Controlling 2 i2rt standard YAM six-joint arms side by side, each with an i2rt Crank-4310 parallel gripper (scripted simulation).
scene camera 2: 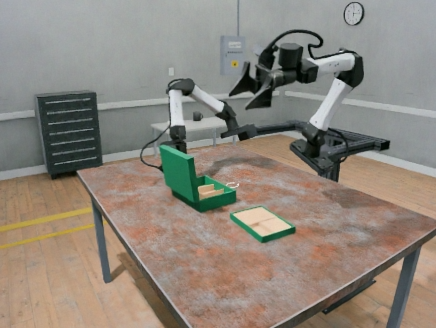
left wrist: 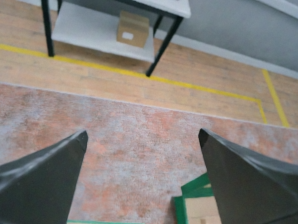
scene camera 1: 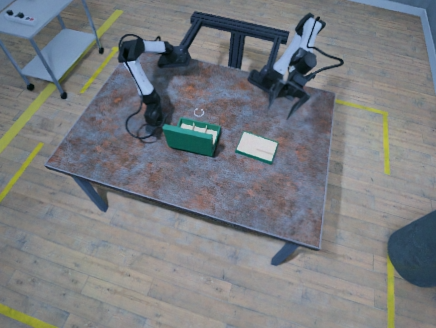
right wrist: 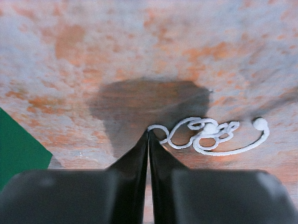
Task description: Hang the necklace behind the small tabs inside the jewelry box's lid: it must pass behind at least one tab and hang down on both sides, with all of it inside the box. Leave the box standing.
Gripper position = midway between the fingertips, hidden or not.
Note:
In view: my left gripper (scene camera 2: pixel 236 101), my right gripper (right wrist: pixel 148 133) and a green jewelry box (scene camera 1: pixel 198 137).
My left gripper is seen too in the left wrist view (left wrist: pixel 143 131) and in scene camera 1 (scene camera 1: pixel 278 114).

